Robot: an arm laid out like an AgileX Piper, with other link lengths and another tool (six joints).
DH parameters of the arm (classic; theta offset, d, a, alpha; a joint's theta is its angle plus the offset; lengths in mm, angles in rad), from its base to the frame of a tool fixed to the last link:
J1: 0 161.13 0 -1.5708
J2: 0.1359 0 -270.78 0
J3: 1.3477 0 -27.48 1.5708
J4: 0 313.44 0 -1.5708
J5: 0 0 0 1.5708
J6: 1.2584 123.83 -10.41 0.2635
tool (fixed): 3.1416 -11.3 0 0
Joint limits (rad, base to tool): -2.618..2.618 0..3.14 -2.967..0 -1.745..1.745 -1.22..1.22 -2.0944..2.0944
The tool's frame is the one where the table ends.
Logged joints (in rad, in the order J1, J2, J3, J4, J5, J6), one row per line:
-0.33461 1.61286 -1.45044 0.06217 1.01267 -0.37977
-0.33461 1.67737 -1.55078 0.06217 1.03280 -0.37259
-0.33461 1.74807 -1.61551 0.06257 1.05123 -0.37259
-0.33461 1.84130 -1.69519 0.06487 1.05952 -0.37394
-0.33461 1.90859 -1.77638 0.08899 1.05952 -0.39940
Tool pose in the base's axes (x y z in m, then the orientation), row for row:
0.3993 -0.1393 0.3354 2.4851 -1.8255 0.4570
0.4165 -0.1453 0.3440 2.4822 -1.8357 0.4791
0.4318 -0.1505 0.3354 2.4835 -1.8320 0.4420
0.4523 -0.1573 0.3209 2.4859 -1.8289 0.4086
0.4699 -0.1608 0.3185 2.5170 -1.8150 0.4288
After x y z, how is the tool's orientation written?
As a rotation vector, in radians.
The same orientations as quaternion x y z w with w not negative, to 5 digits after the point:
0.79716 -0.58558 0.14659 0.01219
0.79448 -0.58755 0.15335 0.00869
0.79655 -0.58759 0.14177 0.01200
0.79844 -0.58742 0.13124 0.01423
0.80347 -0.57938 0.13688 0.00448

